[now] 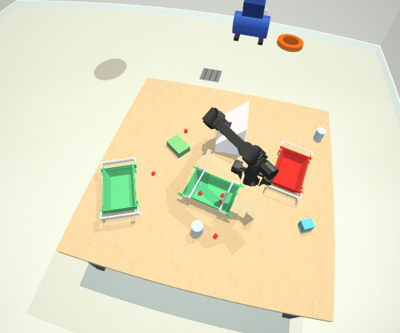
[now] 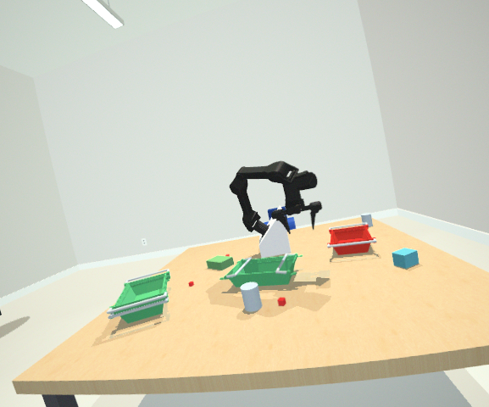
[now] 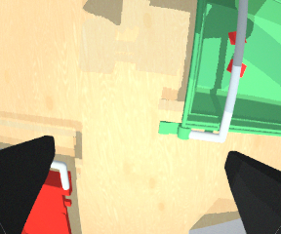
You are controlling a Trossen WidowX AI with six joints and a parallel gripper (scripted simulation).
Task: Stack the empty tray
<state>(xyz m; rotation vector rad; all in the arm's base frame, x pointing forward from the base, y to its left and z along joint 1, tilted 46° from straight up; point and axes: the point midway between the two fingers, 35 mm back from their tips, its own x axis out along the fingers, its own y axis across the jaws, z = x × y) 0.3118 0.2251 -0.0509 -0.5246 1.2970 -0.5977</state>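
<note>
My gripper tip is now 22 cm past the red tray, 20 cm to the right of it and 11 cm above it. From my gripper tip the other things lie so: cyan cube (33 cm to the left, 13 cm below, 7 cm ahead); then flat green block (43 cm to the right, 19 cm behind, 13 cm below).
</note>
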